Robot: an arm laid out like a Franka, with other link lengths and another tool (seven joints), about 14 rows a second.
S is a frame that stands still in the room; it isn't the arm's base.
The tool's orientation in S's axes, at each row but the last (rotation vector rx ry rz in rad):
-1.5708 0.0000 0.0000
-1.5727 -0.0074 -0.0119
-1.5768 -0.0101 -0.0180
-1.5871 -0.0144 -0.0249
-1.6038 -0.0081 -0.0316
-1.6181 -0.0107 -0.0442
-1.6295 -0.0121 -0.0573
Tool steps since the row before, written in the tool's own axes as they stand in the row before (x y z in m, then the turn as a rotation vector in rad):
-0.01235 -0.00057 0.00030 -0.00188 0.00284 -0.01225
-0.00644 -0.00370 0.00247 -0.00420 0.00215 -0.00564
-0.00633 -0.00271 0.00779 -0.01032 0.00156 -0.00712
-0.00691 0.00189 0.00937 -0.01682 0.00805 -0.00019
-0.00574 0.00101 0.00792 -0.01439 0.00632 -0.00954
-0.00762 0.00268 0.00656 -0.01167 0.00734 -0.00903
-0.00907 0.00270 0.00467 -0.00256 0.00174 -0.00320
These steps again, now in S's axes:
-0.01235 0.00030 0.00057 -0.00188 -0.01225 -0.00284
-0.00648 0.00250 0.00362 -0.00419 -0.00563 -0.00219
-0.00634 0.00784 0.00255 -0.01033 -0.00708 -0.00170
-0.00680 0.00938 -0.00221 -0.01662 -0.00021 -0.00846
-0.00559 0.00796 -0.00142 -0.01437 -0.00954 -0.00637
-0.00738 0.00658 -0.00325 -0.01161 -0.00913 -0.00731
-0.00880 0.00475 -0.00337 -0.00258 -0.00323 -0.00166

